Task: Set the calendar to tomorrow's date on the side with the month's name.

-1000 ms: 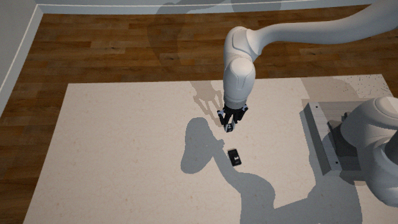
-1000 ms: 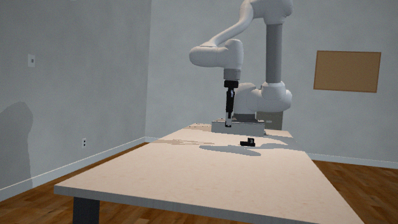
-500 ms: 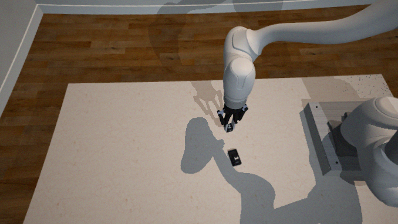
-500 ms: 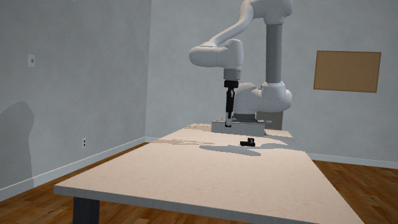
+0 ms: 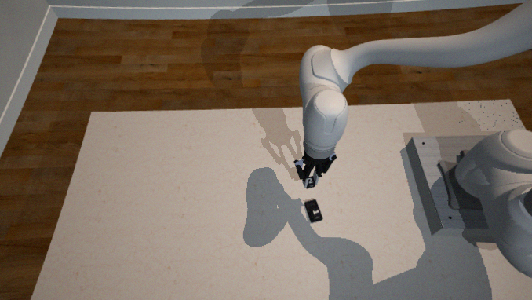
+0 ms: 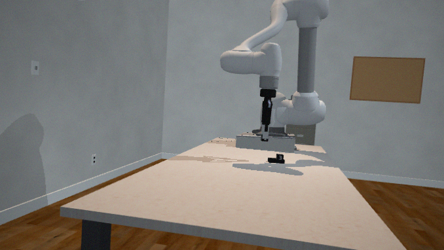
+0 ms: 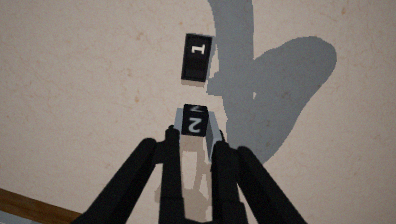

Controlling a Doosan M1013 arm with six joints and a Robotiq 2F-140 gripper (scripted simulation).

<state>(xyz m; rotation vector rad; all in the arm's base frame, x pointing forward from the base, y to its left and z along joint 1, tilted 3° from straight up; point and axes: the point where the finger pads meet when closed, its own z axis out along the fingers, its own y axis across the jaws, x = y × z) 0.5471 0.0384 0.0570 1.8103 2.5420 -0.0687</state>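
My hand is 140 mm above the black tray, 60 mm to the right of it and 20 mm past it. From my hand the other things lie so: black cube 30 mm below.
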